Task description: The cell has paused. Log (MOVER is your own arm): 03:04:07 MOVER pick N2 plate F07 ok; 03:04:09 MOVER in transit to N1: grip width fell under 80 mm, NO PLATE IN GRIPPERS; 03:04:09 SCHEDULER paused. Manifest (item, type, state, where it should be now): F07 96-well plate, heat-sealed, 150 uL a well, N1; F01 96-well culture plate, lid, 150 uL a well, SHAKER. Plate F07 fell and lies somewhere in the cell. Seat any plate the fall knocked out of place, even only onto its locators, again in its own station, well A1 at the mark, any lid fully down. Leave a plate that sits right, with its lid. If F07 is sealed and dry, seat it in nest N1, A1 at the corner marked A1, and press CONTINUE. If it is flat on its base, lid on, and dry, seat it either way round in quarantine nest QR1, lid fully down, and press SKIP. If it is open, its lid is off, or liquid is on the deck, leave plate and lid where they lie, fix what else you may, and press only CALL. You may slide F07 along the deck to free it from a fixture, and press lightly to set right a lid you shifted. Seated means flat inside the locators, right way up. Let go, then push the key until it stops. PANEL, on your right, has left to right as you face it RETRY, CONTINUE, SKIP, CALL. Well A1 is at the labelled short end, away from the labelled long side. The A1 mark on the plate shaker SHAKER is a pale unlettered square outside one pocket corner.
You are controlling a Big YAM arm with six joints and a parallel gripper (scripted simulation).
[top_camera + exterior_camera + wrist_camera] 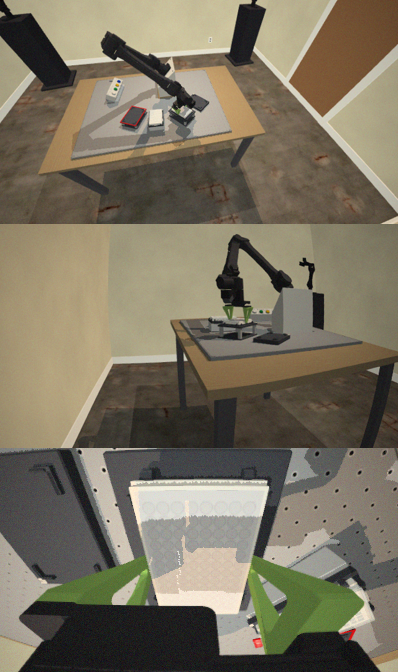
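The white plate is right at my hand. The rest, counted from my hand: red-framed nest: 34 cm to the right, 8 cm behind, 4 cm below; green continue key: 45 cm to the right, 39 cm behind, 1 cm below; white retry key: 46 cm to the right, 35 cm behind, 1 cm below.
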